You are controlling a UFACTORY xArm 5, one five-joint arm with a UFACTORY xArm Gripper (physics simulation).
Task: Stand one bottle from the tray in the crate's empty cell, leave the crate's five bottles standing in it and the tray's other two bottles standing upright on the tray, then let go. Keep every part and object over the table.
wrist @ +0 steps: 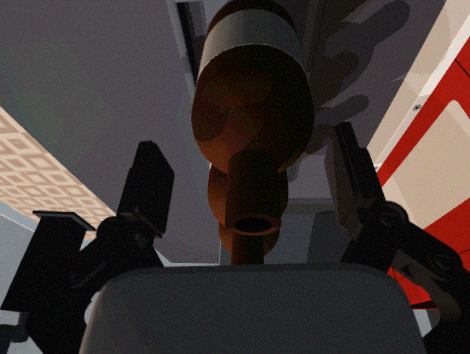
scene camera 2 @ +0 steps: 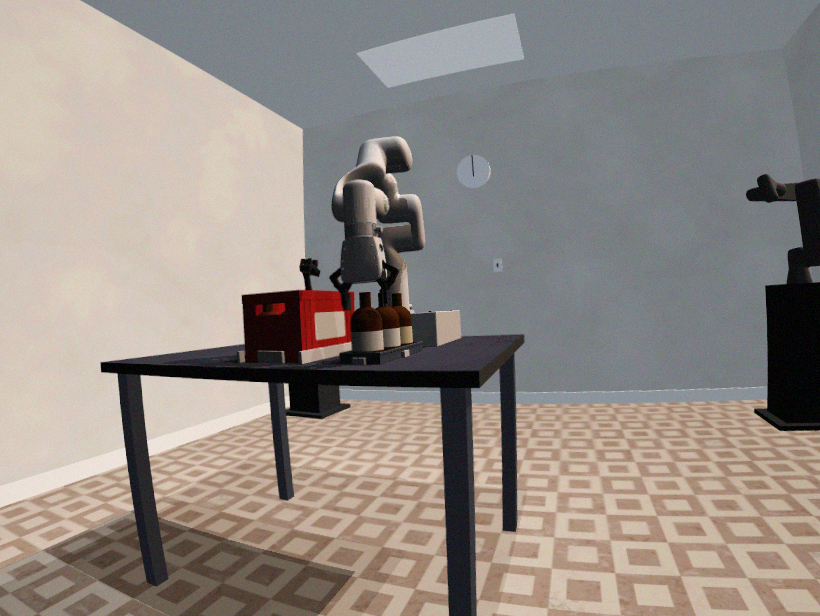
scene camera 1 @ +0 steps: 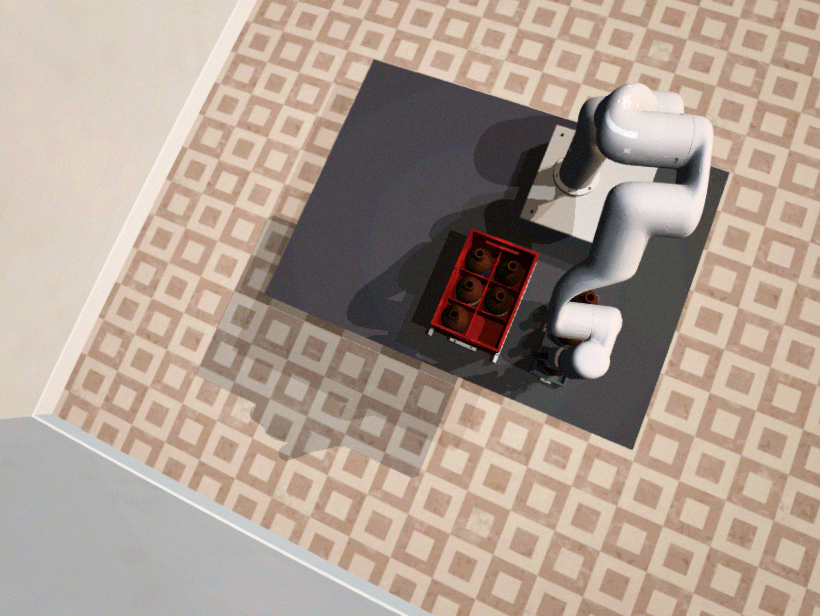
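Pixels of known places: gripper, fingertip midpoint: (wrist: 243,149) (scene camera 2: 365,308); arm's base, origin of the base link: (scene camera 1: 575,175).
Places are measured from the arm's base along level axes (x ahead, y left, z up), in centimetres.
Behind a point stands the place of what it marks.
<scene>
The red crate (scene camera 1: 534,255) @(x 28.1, y -1.3, z 7.0 cm) (scene camera 2: 274,339) @(x 55.0, y -7.5, z -4.1 cm) holds five upright brown bottles; its empty cell (scene camera 1: 488,330) @(x 48.8, y -3.6, z -9.1 cm) is the corner cell nearest the table's front edge and the tray. The dark tray (scene camera 2: 374,358) @(x 54.3, y 20.2, z -8.6 cm) carries three upright brown bottles in a row: the front one (scene camera 2: 367,329) @(x 52.7, y 18.0, z -2.3 cm) (wrist: 252,100) @(x 52.7, y 16.1, z 1.2 cm), the middle one (scene camera 2: 391,331) @(x 42.9, y 19.0, z -3.4 cm) and the back one (scene camera 2: 405,328) @(x 34.2, y 18.8, z -3.3 cm). My gripper (scene camera 2: 365,302) @(x 50.5, y 16.5, z 2.4 cm) (wrist: 243,149) @(x 50.5, y 16.5, z 2.4 cm) points down, open and empty. Its fingers stand apart on either side of the front bottle's neck and shoulder in the wrist view, without visible contact. In scene camera 1 the arm hides most of the tray.
The crate stands close beside the tray, on the right in the wrist view. The pale robot base (scene camera 1: 546,198) @(x 9.5, y -4.6, z 0.0 cm) (scene camera 2: 445,327) @(x 6.3, y 20.1, z -4.8 cm) stands behind both. The front edge of the dark table (scene camera 1: 371,165) @(x 16.7, y -58.6, z -9.9 cm) (scene camera 2: 291,374) @(x 64.0, y 4.9, z -11.0 cm) runs near the tray and crate.
</scene>
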